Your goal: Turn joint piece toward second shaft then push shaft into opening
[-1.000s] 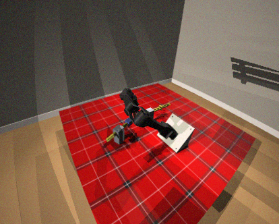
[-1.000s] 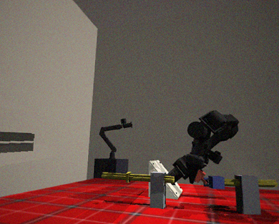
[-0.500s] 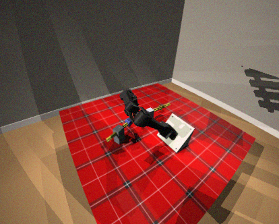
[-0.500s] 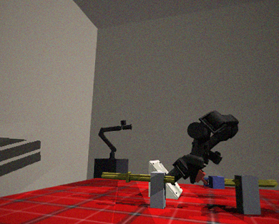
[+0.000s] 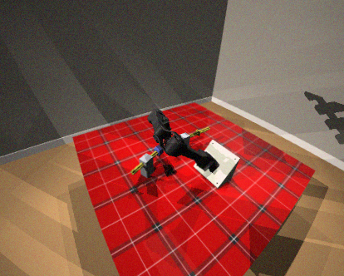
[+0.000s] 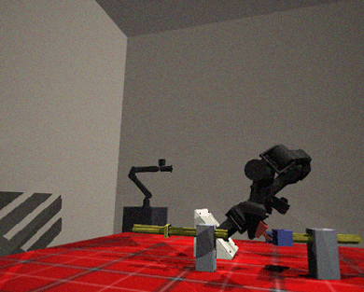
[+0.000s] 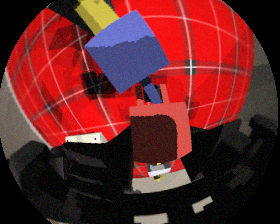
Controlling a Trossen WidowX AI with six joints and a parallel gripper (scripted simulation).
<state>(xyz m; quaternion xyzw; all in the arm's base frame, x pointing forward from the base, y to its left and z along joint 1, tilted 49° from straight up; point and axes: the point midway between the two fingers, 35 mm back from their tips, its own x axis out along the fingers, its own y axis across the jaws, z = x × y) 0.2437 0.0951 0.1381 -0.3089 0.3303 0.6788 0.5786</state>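
Right now my gripper tip is 3 cm below the red square joint piece and 2 cm to the right of it.
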